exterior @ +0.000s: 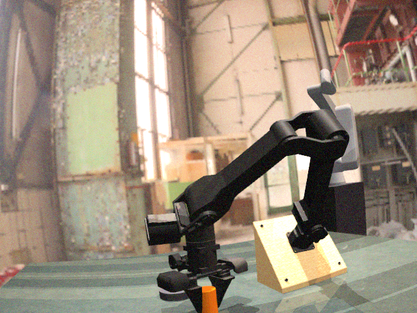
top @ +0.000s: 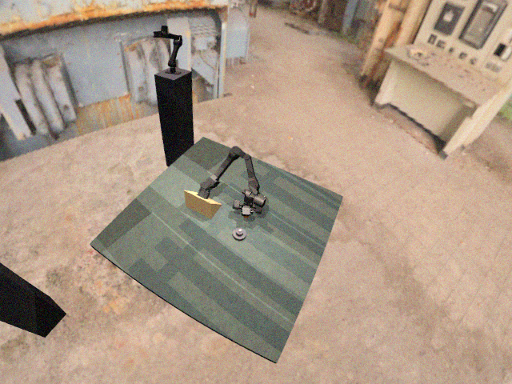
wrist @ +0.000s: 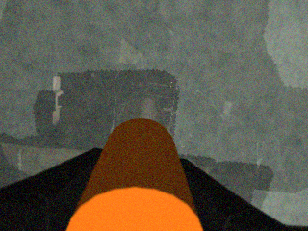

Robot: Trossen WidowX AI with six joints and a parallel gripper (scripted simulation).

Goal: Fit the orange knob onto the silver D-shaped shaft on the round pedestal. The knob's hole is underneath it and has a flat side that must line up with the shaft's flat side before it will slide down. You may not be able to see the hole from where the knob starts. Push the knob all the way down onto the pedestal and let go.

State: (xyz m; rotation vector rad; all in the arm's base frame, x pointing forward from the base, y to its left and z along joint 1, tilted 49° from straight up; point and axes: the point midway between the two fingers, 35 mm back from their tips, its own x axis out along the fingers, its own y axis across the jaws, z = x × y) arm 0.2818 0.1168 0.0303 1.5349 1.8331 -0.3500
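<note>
Right now the orange knob is 30 mm above my gripper tip. Also, from my gripper tip: dark round pedestal 40 mm ahead, 160 mm to the right, 20 mm above.
</note>
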